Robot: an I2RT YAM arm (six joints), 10 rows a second.
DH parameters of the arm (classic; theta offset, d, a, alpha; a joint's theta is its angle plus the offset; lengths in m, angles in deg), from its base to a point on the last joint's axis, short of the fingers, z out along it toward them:
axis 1: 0 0.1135 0.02 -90
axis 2: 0 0 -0.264 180
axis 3: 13.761 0 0.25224 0
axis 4: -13.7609 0 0.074 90
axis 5: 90 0 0 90
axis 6: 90 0.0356 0 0
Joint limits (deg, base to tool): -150..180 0..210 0..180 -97..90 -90..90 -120..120
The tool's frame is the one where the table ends.
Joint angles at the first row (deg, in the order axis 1, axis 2, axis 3, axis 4, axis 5, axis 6):
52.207 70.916 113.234 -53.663 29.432 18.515
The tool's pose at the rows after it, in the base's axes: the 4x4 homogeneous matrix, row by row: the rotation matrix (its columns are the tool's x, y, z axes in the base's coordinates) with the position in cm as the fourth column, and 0 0 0 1 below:
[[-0.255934 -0.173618 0.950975 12.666], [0.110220 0.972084 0.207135 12.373], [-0.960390 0.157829 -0.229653 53.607], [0 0 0 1]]
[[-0.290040 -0.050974 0.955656 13.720], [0.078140 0.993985 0.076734 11.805], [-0.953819 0.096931 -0.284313 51.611], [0 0 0 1]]
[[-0.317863 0.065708 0.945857 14.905], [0.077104 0.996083 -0.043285 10.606], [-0.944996 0.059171 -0.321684 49.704], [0 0 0 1]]
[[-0.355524 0.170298 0.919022 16.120], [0.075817 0.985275 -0.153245 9.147], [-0.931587 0.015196 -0.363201 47.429], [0 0 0 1]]
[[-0.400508 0.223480 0.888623 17.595], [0.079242 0.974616 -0.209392 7.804], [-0.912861 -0.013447 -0.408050 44.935], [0 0 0 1]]
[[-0.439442 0.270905 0.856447 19.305], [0.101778 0.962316 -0.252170 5.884], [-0.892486 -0.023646 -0.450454 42.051], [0 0 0 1]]
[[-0.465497 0.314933 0.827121 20.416], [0.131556 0.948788 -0.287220 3.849], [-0.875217 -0.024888 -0.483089 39.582], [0 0 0 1]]
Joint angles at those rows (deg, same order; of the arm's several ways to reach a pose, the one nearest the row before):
51.424 70.040 110.308 -57.188 37.901 19.918
48.180 69.004 105.623 -58.885 41.379 20.947
43.003 67.350 100.327 -58.886 42.591 21.781
37.030 65.439 94.074 -58.156 42.517 21.876
30.643 63.888 87.277 -55.201 39.277 20.596
22.645 62.377 79.494 -50.129 34.227 18.557
15.580 61.171 73.135 -45.839 29.922 16.886

